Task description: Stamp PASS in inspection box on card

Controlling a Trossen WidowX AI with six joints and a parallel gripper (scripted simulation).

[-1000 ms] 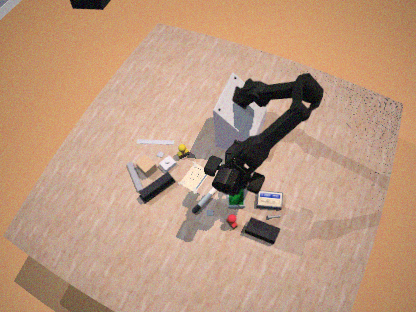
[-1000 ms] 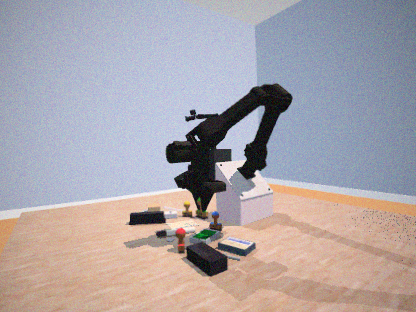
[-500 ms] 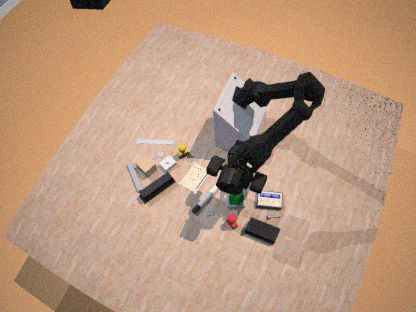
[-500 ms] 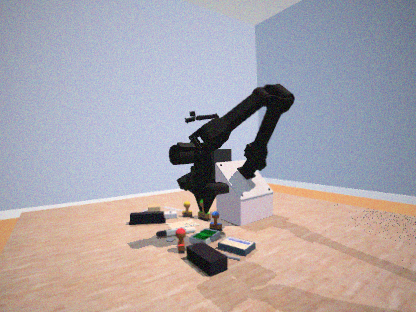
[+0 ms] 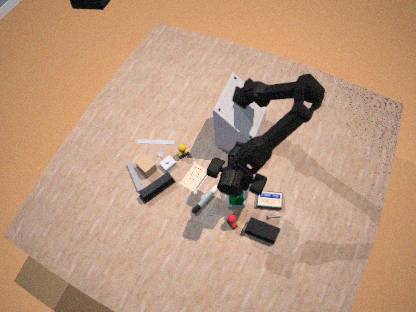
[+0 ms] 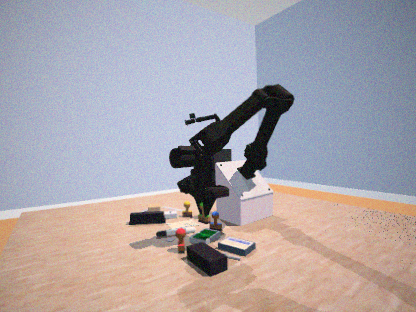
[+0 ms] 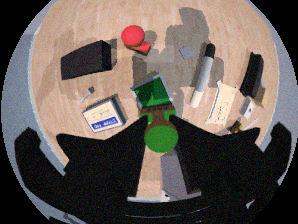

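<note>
Now: the green ink pad 7 cm below my gripper tip. The rest, counted from my gripper tip: blue stamp 8 cm behind, 6 cm below, 3 cm to the right; then red-knobbed stamp 10 cm ahead, 6 cm below, 1 cm to the left; then green-knobbed PASS stamp right at my gripper tip.
</note>
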